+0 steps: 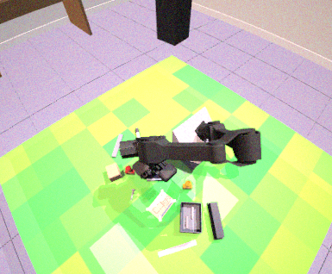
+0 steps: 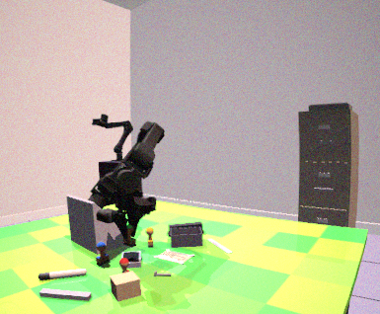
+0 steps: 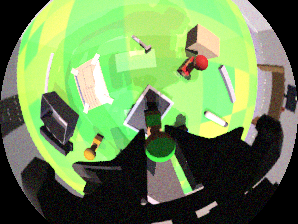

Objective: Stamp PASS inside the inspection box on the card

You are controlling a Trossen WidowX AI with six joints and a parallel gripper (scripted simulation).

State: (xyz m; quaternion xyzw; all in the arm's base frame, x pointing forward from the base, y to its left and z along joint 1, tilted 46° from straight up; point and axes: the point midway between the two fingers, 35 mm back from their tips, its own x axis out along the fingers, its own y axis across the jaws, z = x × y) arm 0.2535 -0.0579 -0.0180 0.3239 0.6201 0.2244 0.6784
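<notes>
My gripper tip is 70 mm above the dark ink pad. Round my gripper tip: tan box 120 mm ahead, 150 mm to the right, 60 mm below; white card 90 mm ahead, 100 mm to the left, 80 mm below; dark tray 50 mm ahead, 230 mm to the left, 70 mm below.
</notes>
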